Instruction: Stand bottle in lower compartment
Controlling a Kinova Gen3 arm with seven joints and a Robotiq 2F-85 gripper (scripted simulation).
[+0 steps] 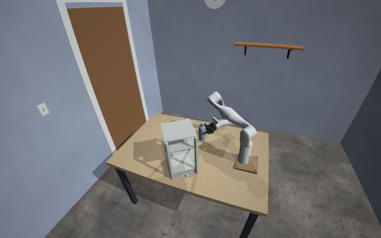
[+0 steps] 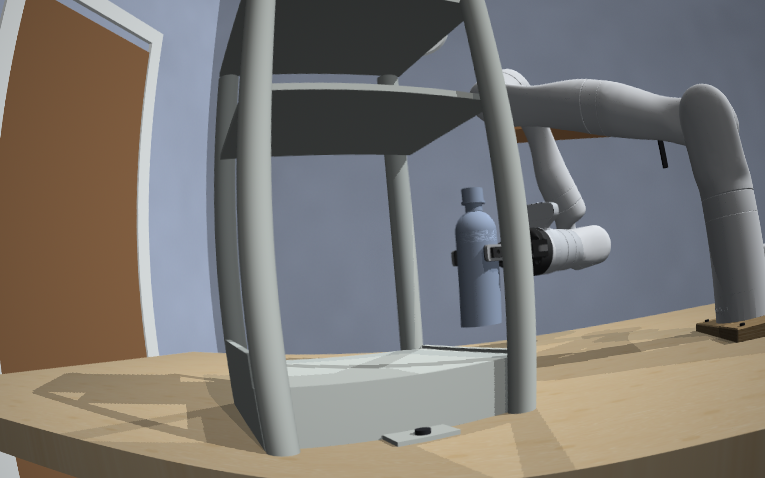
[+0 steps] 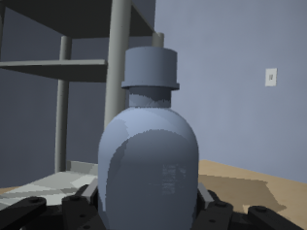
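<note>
The grey shelving unit lies 110 mm ahead of my hand, 290 mm to the left of it and 30 mm above it. Also, from my hand: blue-grey bottle (20 mm above).
</note>
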